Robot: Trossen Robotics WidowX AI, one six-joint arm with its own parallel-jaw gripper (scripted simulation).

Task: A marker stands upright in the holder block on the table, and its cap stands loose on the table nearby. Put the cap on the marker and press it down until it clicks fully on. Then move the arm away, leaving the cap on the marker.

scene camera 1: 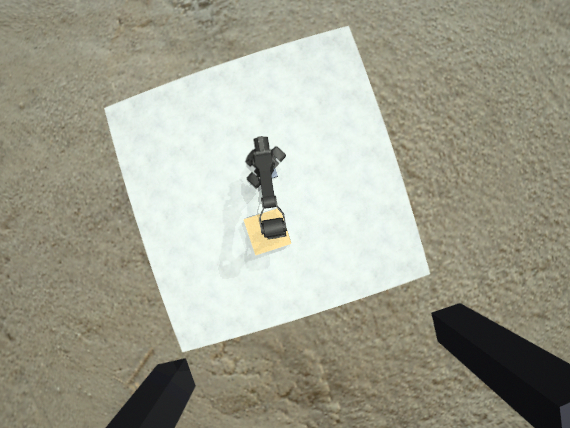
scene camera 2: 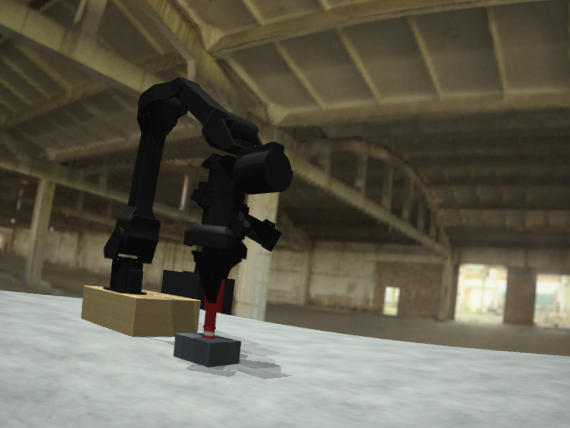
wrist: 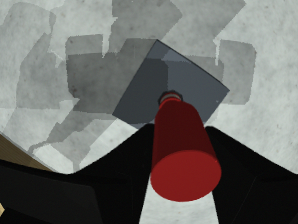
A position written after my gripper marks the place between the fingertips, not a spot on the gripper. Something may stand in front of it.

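Observation:
There is a red cap (wrist: 184, 166) that I can see, and I see a dark grey holder block (scene camera 2: 207, 354) too. My gripper (scene camera 2: 213, 303) is visible to me as well, and the wrist view also shows me the gripper (wrist: 179, 132).

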